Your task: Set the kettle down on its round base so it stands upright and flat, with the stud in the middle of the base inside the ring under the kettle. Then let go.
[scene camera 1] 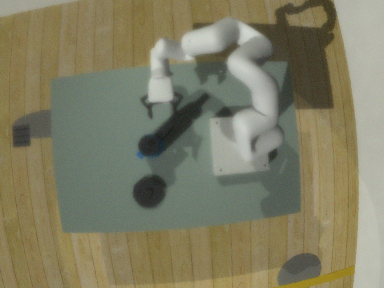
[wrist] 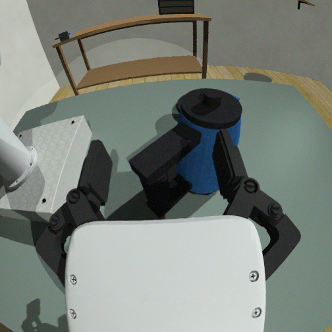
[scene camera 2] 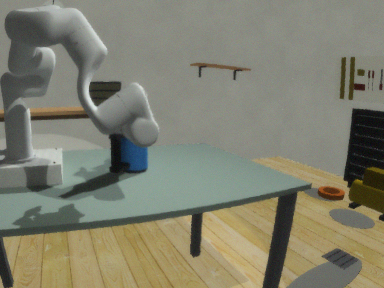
Scene:
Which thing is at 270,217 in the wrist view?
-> My gripper.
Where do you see a round black base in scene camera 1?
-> At 148,192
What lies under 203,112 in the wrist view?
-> A blue kettle.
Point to a blue kettle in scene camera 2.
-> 125,156

